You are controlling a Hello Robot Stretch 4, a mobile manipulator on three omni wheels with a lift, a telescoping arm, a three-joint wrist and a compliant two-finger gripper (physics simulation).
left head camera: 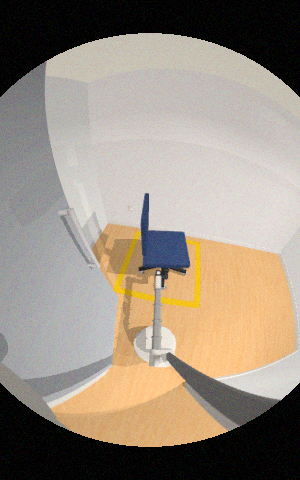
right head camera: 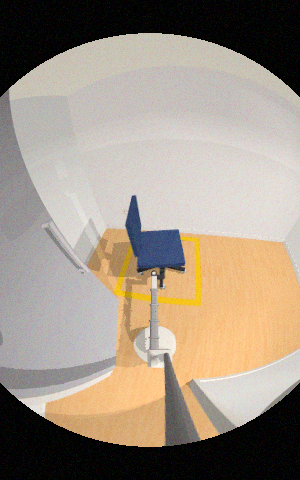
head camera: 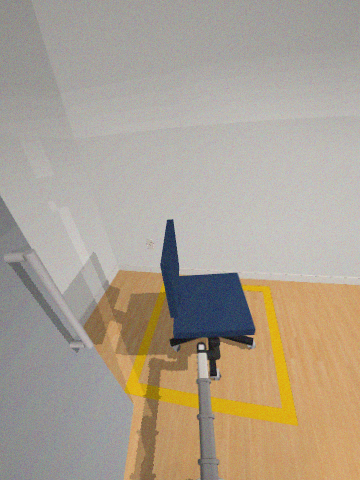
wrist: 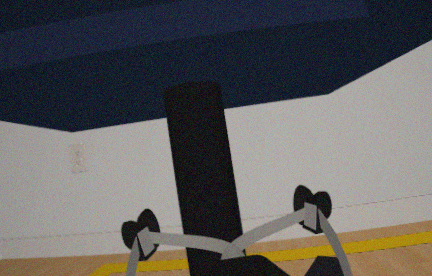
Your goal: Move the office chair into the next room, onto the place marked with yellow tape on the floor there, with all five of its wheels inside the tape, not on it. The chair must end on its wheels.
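Frame: origin at the robot's base, x ahead, y left, z up, level; centimetres.
Where they show: gripper, fingertip midpoint: [wrist: 225, 213].
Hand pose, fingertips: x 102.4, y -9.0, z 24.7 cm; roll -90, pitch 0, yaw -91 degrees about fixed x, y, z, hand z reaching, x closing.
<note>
After its pixels a point has its place.
The blue office chair [head camera: 212, 305] {x 94.2, y -9.0, z 44.2 cm} [left head camera: 165, 248] {x 95.8, y -7.4, z 44.2 cm} [right head camera: 160, 248] {x 95.1, y -8.4, z 44.2 cm} stands upright, its backrest to the left. In the head view three of its wheels show inside the yellow tape [head camera: 278, 350] {x 86.1, y -57.8, z -2.7 cm} [left head camera: 198, 275] {x 86.9, y -59.2, z -2.7 cm} [right head camera: 198, 275] {x 82.2, y -57.9, z -2.7 cm} [wrist: 350, 248] {x 150.5, y -43.8, z -2.7 cm}; the seat hides the others. In the wrist view the dark seat underside is at the top and the black column [wrist: 202, 165] {x 97.3, y -7.8, z 29.7 cm} runs down the middle. My gripper [wrist: 225, 213] {x 102.4, y -9.0, z 24.7 cm} is open, one fingertip on each side of the column with a gap to it. In the head views the gripper is hidden by the seat and arm.
A grey door panel with a bar handle [head camera: 61, 302] {x 44.9, y 38.5, z 111.2 cm} [right head camera: 65, 247] {x 44.4, y 39.6, z 112.2 cm} is close on the left. The white back wall [head camera: 250, 200] {x 164.9, y -48.6, z 85.2 cm} stands behind the chair, with an outlet [head camera: 150, 244] {x 181.0, y 46.4, z 37.0 cm} [wrist: 78, 158] {x 181.1, y 46.7, z 36.9 cm}. My telescoping arm [head camera: 206, 430] {x 33.1, y 0.1, z 35.6 cm} reaches over the front tape line. Wooden floor extends to the right.
</note>
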